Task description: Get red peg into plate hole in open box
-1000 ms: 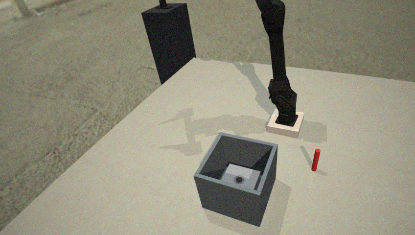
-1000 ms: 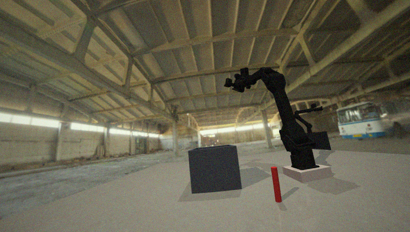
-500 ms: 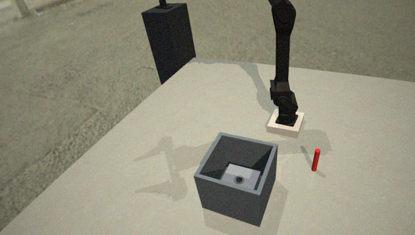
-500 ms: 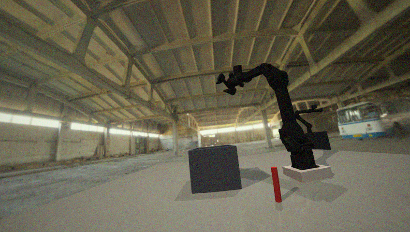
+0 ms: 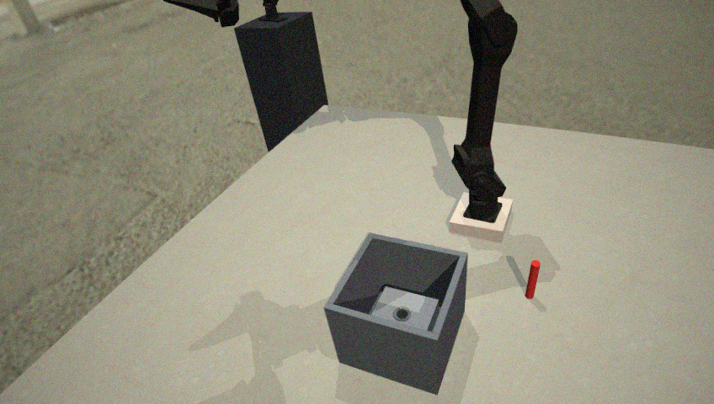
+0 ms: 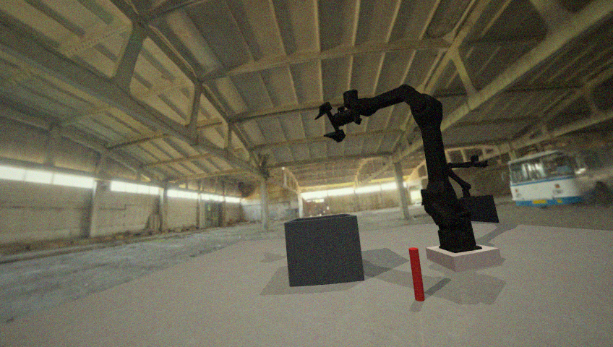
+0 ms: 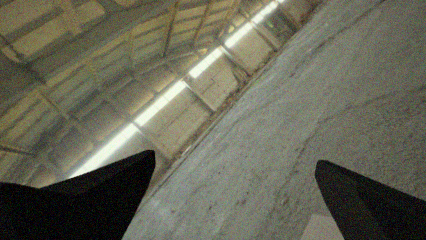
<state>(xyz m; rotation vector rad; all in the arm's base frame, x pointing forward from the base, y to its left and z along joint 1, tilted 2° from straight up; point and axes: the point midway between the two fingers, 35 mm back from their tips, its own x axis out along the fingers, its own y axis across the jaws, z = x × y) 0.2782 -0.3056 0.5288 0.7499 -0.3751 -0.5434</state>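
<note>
Now: the red peg 510 mm below my gripper tip, 480 mm to the left of it and 150 mm behind it. Also, from my gripper tip: pale plate (510 mm below, 310 mm to the left, 10 mm ahead).
</note>
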